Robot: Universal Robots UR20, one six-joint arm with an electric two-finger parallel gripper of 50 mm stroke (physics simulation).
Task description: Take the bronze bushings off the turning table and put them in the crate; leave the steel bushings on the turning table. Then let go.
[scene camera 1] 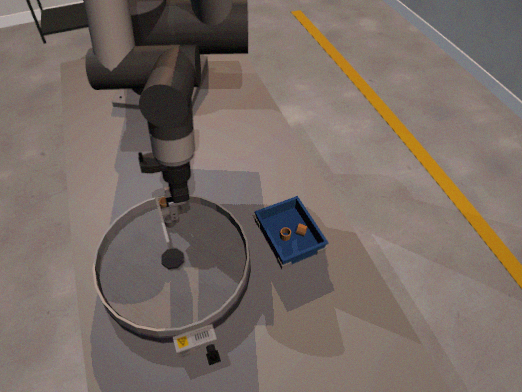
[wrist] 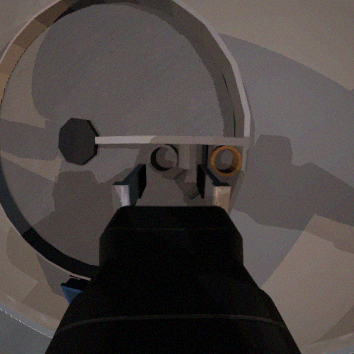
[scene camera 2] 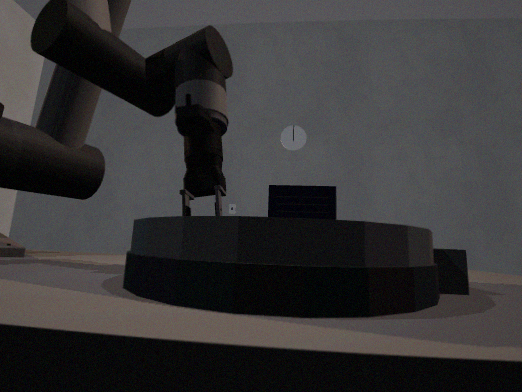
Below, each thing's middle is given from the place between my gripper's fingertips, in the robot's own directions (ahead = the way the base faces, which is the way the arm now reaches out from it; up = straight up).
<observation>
Now: the turning table (scene camera 2: 270, 266) 130 mm ahead of my hand, 50 mm to the right of it and 50 mm below it. The rest, counted from my hand: blue crate (scene camera 1: 290, 213): 290 mm to the left, 180 mm ahead, 60 mm below.
</observation>
